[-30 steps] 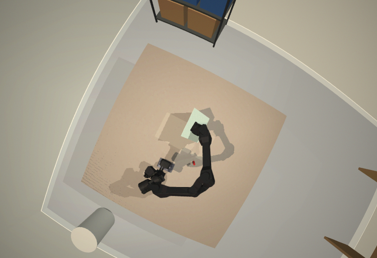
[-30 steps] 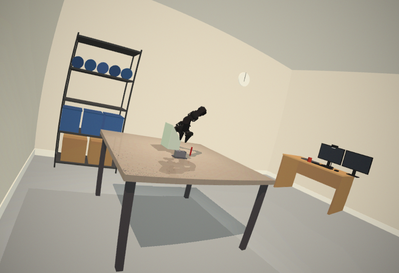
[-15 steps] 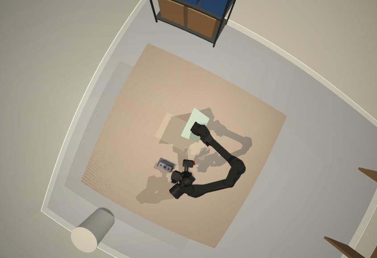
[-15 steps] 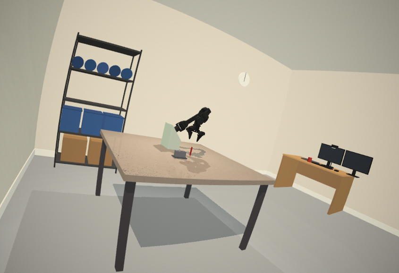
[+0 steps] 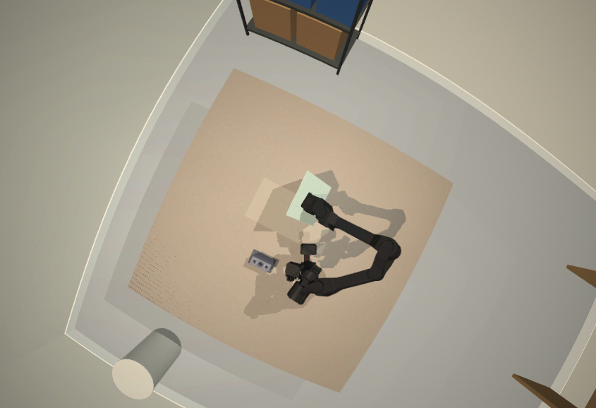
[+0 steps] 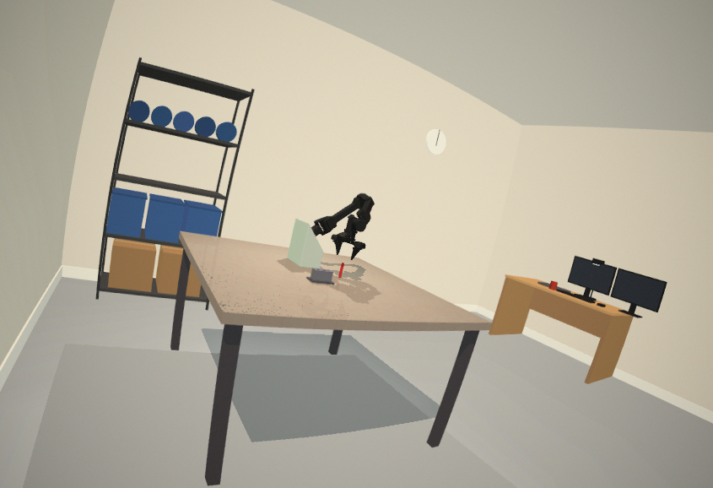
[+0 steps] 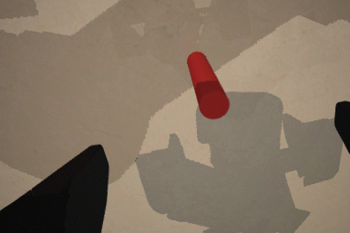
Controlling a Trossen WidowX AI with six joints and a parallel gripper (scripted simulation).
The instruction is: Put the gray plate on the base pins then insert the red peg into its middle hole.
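The red peg is 70 mm below my gripper tip. Round my gripper tip: gray plate: 130 mm ahead, 160 mm to the right, 70 mm below; then gray base: 130 mm ahead, 160 mm to the right, 100 mm below.
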